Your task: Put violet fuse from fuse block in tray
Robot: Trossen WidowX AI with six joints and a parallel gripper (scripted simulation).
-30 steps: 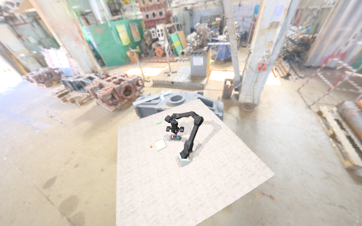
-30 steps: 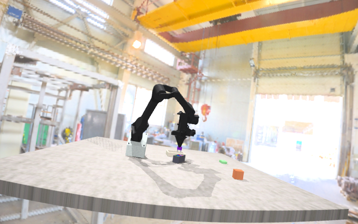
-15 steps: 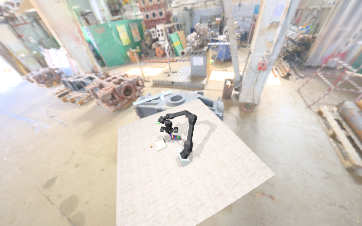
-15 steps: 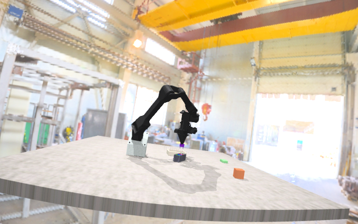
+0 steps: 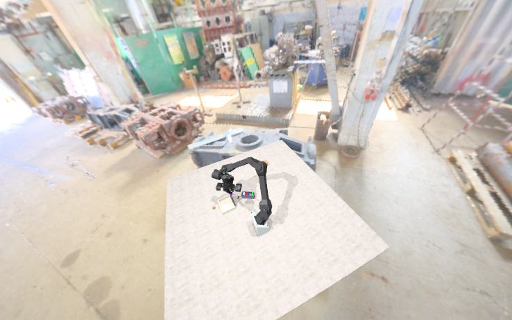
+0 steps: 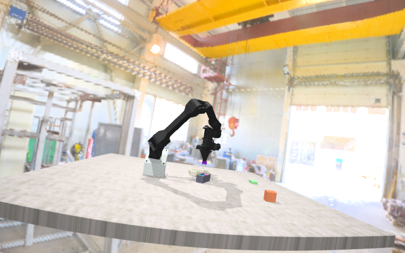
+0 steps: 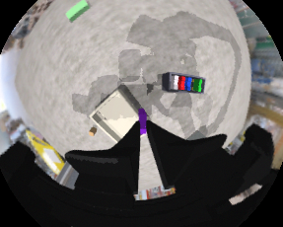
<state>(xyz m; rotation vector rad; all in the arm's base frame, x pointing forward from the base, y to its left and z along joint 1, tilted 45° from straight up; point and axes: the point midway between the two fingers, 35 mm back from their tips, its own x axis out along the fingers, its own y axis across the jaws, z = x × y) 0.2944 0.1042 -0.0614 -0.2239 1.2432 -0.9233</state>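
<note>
Now: gripper tip 10 cm above the tray, 6 cm to the right of it and 1 cm past it. The rest, counted from my gripper tip: violet fuse: 1 cm below; orange cube: 39 cm to the right, 27 cm ahead, 8 cm below; green block: 34 cm ahead, 9 cm below, 1 cm to the left.
</note>
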